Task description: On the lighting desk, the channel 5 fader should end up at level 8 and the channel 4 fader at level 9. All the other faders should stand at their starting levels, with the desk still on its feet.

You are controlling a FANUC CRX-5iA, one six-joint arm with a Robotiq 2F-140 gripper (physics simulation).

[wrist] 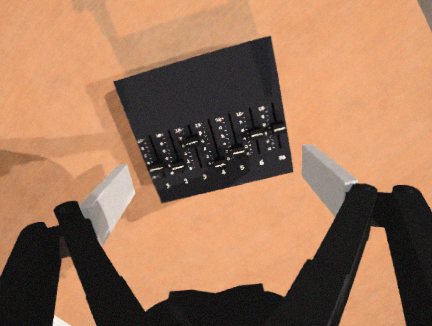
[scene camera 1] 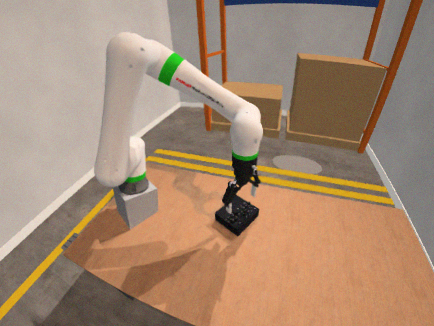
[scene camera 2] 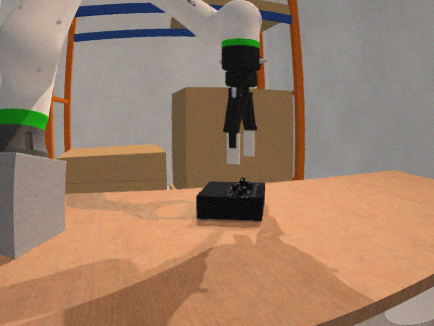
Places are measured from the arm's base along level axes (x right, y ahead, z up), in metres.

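Pixels of known places: gripper, fingertip midpoint: [wrist: 215, 169] [scene camera 1: 241, 203] [scene camera 2: 241, 159]; arm's base, origin of the base link: [scene camera 1: 134, 185] [scene camera 2: 17, 157].
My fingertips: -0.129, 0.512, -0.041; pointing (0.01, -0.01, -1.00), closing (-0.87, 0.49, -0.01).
Note:
For each thing: its middle in the pictures, then the offset to it from my fingertips, as dx, dy, dz. Level surfaces: height alone.
- black lighting desk, body centre: [wrist: 209, 124] [scene camera 2: 233, 197] [scene camera 1: 237, 213] -0.004, -0.018, -0.090
- channel 4 fader, body centre: [wrist: 220, 163] +0.007, +0.018, -0.062
- channel 5 fader, body centre: [wrist: 238, 150] -0.017, +0.018, -0.062
- channel 3 fader, body centre: [wrist: 192, 141] +0.016, -0.019, -0.062
- channel 1 fader, body centre: [wrist: 158, 166] +0.064, -0.018, -0.062
- channel 2 fader, body centre: [wrist: 178, 165] +0.045, -0.006, -0.062
- channel 6 fader, body centre: [wrist: 255, 133] -0.042, +0.013, -0.062
- M fader, body centre: [wrist: 278, 127] -0.064, +0.021, -0.062
- wooden table, its level: dz -0.124
The black lighting desk [scene camera 1: 231, 223] [scene camera 2: 230, 207] [wrist: 195, 90] lies flat on the table, faders up; its feet are hidden. In the wrist view, the channel 4 fader [wrist: 220, 164] is at the bottom of its slot, near 0. The channel 5 fader [wrist: 238, 151] is low, roughly at 2 to 3. The channel 3 fader [wrist: 191, 142] stands high; the channel 1 fader [wrist: 157, 169] and channel 2 fader [wrist: 177, 166] are low. The channel 6 fader [wrist: 257, 134] and M fader [wrist: 280, 128] are around mid-slot. My gripper [scene camera 1: 242, 199] [scene camera 2: 241, 159] [wrist: 215, 169] is open and empty above the desk.
The wooden table [scene camera 1: 320, 260] [scene camera 2: 350, 225] [wrist: 350, 75] carries the desk. The arm's grey base block [scene camera 1: 137, 206] [scene camera 2: 37, 200] stands to the left. Behind the table are cardboard boxes [scene camera 1: 335, 100] [scene camera 2: 230, 140] and an orange rack post [scene camera 1: 392, 75] [scene camera 2: 298, 100].

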